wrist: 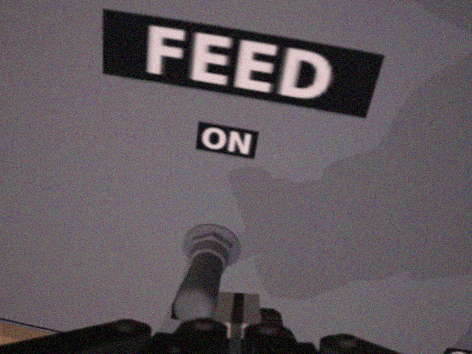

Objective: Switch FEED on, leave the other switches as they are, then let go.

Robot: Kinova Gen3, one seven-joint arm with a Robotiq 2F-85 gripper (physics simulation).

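Frame: origin at the arm's base, x ahead, y left, z up, level; metres.
Where they show: gripper, fingertip midpoint: (237, 321).
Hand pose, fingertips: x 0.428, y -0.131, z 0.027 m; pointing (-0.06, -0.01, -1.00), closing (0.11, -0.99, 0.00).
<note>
After its pixels a point has its place.
The FEED label (240, 63) @[y -0.118, x 0.511, z 0.045 m] is at the top of the wrist view, with the ON label (227, 140) @[y -0.118, x 0.488, z 0.032 m] below it. The FEED switch's dark lever (202, 280) @[y -0.118, x 0.447, z 0.050 m] has a paler rounded tip and comes out of a round collar with a nut. It points down the view, away from the ON label. My gripper (237, 321) @[y -0.131, x 0.428, z 0.027 m] is shut with its fingertips together, just right of the lever's tip in the view. Whether they touch the lever I cannot tell. The lower side of the switch is partly hidden by the lever and fingers.
The grey panel (100, 175) @[y -0.075, x 0.469, z 0.021 m] fills most of the view, with a darker shadow on its right side. A wood-coloured surface (20, 334) @[y -0.003, x 0.349, z -0.087 m] shows past the panel's edge at the lower left. Part of another dark label (451, 351) @[y -0.227, x 0.416, z -0.008 m] shows at the bottom right corner.
</note>
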